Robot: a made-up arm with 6 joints.
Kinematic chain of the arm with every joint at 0, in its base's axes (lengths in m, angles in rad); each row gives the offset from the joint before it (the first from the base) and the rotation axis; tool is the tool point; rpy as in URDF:
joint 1: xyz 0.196 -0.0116 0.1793 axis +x
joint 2: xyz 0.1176 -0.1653 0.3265 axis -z
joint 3: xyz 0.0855 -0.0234 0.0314 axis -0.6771 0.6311 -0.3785
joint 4: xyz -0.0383 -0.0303 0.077 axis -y
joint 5: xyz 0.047 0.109 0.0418 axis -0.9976 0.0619 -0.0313
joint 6: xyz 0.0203 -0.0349 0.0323 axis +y
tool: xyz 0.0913 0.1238 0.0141 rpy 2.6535 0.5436 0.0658
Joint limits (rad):
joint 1: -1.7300..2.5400
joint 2: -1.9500..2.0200
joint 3: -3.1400..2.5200
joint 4: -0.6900..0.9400
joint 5: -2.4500..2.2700
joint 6: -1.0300..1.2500
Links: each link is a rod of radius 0.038 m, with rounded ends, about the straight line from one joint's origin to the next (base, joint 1, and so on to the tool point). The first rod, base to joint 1, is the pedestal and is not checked.
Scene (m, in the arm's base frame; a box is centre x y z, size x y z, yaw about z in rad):
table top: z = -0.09
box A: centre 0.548 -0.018 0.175 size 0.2 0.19 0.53 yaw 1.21
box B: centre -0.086 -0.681 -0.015 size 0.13 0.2 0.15 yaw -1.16
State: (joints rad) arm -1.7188 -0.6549 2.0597 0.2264 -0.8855 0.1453
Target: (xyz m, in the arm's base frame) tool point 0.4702 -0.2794 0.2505
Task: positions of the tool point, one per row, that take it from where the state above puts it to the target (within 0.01 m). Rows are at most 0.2 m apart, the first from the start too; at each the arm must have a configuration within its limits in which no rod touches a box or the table.
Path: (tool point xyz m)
1: 0.6033 0.1951 0.2109
2: 0.6282 0.2225 0.2790
3: 0.6393 0.2420 0.3589
4: 0.6339 0.2519 0.4451
5: 0.6080 0.1414 0.5625
6: 0.5680 -0.0028 0.6317
7: 0.5167 -0.1593 0.6444
8: 0.4576 -0.3054 0.6026
9: 0.3947 -0.4228 0.5168
10: 0.4796 -0.4109 0.4207
11: 0.5156 -0.3589 0.3346
12: 0.5041 -0.3059 0.2768
13: 0.4702 -0.2794 0.2505

